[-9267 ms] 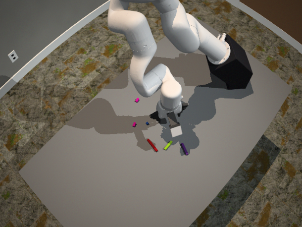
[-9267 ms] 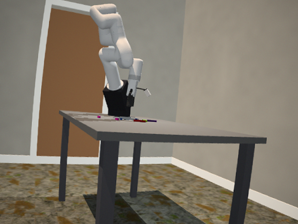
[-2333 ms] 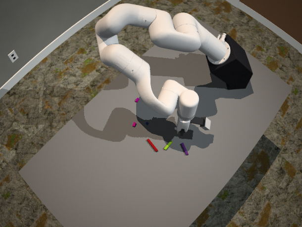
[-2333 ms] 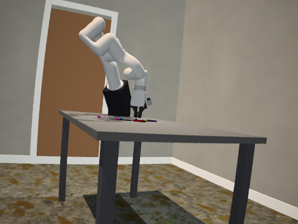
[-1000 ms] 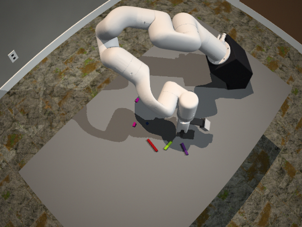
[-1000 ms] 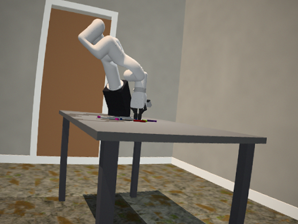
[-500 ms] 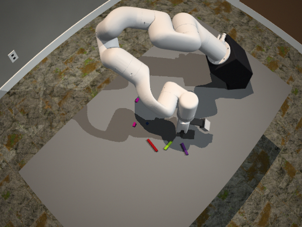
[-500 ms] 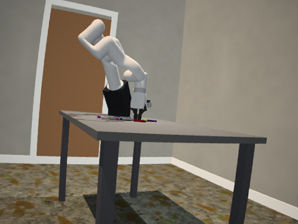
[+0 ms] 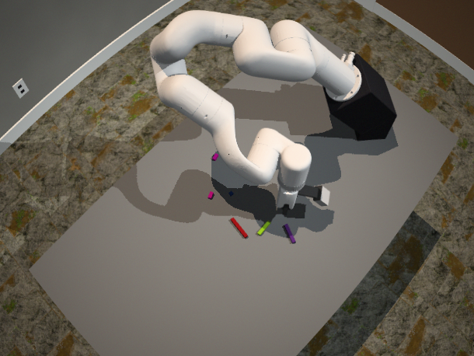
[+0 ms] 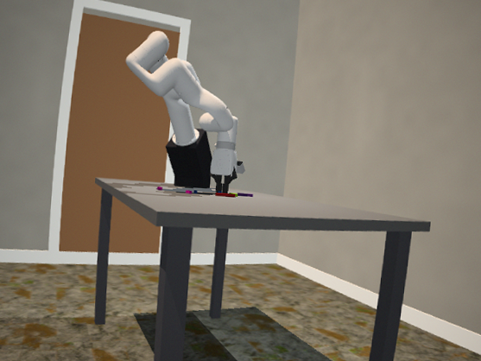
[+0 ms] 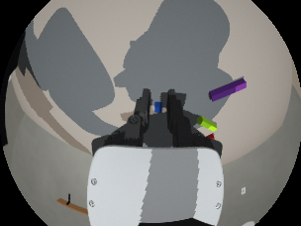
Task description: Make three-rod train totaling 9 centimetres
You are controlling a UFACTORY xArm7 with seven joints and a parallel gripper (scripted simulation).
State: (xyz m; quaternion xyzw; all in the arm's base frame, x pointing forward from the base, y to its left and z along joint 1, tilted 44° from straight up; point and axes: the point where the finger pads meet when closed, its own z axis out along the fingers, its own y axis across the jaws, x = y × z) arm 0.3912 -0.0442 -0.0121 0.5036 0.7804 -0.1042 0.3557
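My gripper is now 160 mm to the left of the blue rod, 40 mm short of it and 20 mm above it. From my hand the other things lie so: lime rod (100 mm ahead, 20 mm to the right, 20 mm below); then purple rod (80 mm ahead, 50 mm to the left, 20 mm below); then red rod (130 mm ahead, 90 mm to the right, 20 mm below).
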